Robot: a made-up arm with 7 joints.
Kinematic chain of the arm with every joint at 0, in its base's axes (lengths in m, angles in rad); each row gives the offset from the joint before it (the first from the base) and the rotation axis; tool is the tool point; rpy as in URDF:
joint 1: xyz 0 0 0.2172 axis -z
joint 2: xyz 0 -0.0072 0.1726 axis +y
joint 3: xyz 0 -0.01 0.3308 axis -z
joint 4: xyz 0 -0.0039 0.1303 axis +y
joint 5: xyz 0 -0.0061 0.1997 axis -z
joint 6: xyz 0 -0.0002 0.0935 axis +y
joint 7: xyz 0 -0.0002 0.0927 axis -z
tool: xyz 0 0 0 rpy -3.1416 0 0
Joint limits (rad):
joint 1: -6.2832..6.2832
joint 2: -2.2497..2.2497
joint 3: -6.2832..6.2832
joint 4: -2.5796..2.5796
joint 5: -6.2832..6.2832
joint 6: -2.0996..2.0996
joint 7: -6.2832..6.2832
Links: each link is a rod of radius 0.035 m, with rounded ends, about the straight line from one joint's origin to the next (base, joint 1, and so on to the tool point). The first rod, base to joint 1, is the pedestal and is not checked.
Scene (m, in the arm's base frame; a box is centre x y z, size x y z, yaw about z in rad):
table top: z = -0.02
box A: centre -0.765 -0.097 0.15 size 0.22 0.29 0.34 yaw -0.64
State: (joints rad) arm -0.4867 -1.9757 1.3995 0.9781 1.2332 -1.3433 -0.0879
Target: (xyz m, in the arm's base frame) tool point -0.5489 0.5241 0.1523
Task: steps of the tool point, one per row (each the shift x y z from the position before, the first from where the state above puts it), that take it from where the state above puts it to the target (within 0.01 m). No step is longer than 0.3 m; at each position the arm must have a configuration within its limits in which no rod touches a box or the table.
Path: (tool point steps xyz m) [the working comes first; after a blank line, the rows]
Joints at the target: 0.8403 -1.9772 1.2644 0.3127 1.0874 -1.1425 -0.0879
Straight joint move there: touches box A.

1: -0.1672 0.1623 0.1265
2: -0.0800 0.2132 0.1372
3: 0.0210 0.2183 0.1396
4: -0.0202 0.1713 -0.1409
5: 0.0479 0.1609 -0.1648
6: 0.1130 0.1199 -0.1806

